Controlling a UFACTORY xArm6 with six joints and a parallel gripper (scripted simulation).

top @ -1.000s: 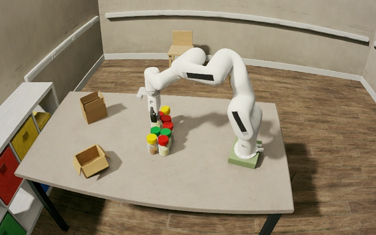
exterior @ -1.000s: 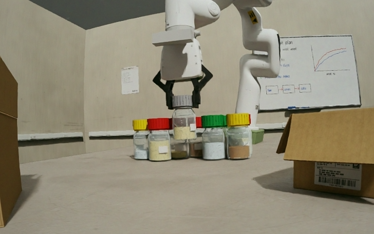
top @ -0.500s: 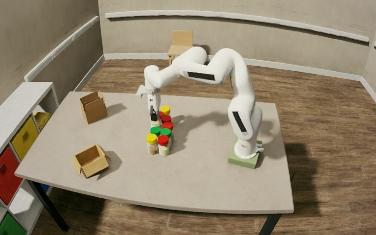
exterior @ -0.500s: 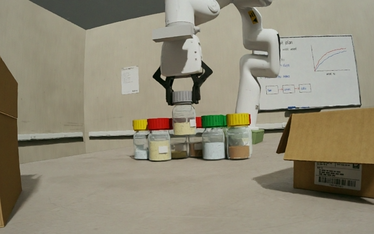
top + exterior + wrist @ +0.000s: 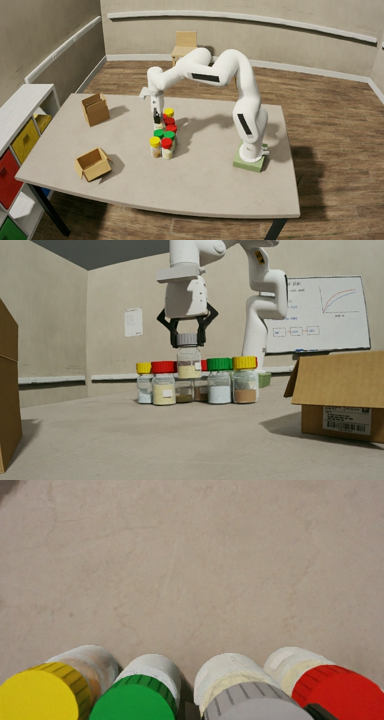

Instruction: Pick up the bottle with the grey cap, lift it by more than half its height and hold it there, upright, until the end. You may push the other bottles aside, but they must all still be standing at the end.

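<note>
The grey-capped bottle is 40 mm below my hand. From my hand the other things lie so: red-capped bottle: 50 mm behind, 40 mm to the right, 100 mm below.
</note>
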